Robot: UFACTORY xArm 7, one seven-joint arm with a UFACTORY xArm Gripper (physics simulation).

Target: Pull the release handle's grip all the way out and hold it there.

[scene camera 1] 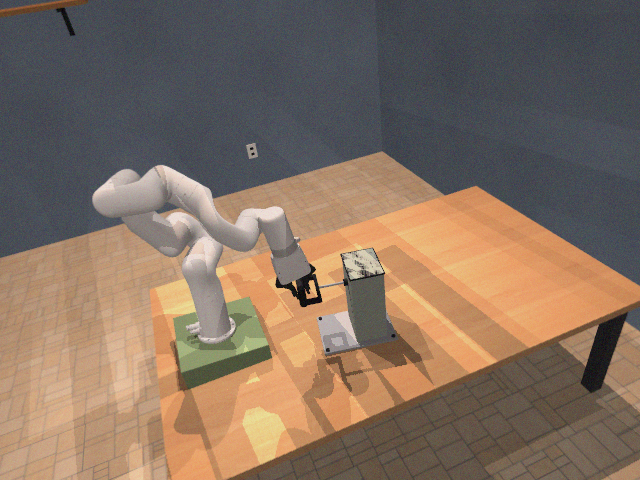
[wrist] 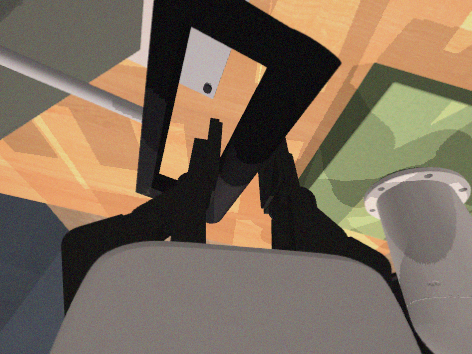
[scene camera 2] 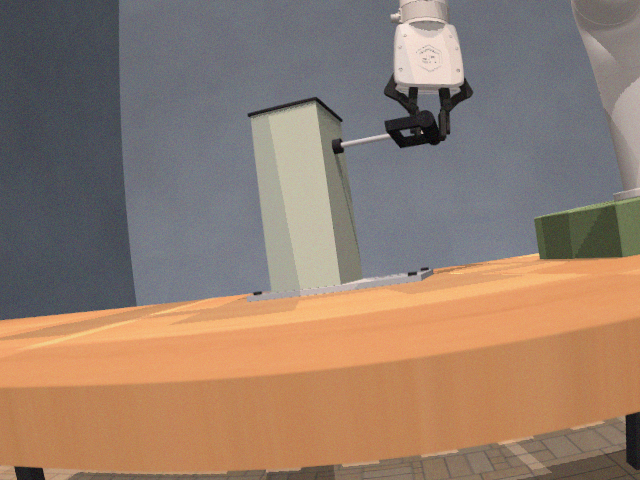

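The release handle [scene camera 1: 317, 289] [scene camera 2: 403, 123] [wrist: 300, 65] is a black rectangular loop with a round grip bar on the side away from the pillar. A thin grey rod [scene camera 1: 331, 285] [scene camera 2: 366, 140] [wrist: 100, 97] joins it to a black collar [scene camera 1: 345, 282] [scene camera 2: 337, 146] high on a pale green pillar [scene camera 1: 367, 310] [scene camera 2: 305, 201]. A long stretch of rod shows between collar and loop. My gripper [scene camera 1: 306, 289] [scene camera 2: 430, 126] [wrist: 241, 142] points down and is shut on the grip bar, one finger on each side. In the wrist view the left finger reaches into the loop. The collar does not show in the wrist view.
The pillar stands on a grey base plate [scene camera 1: 336, 322] [scene camera 2: 382, 281] [wrist: 202, 65] with dark bolts. The plate lies on the wooden table [scene camera 1: 491, 248] [scene camera 2: 310, 372]. The arm's green base block [scene camera 1: 224, 361] [scene camera 2: 584, 235] [wrist: 425, 115] is on the side of the handle away from the pillar.
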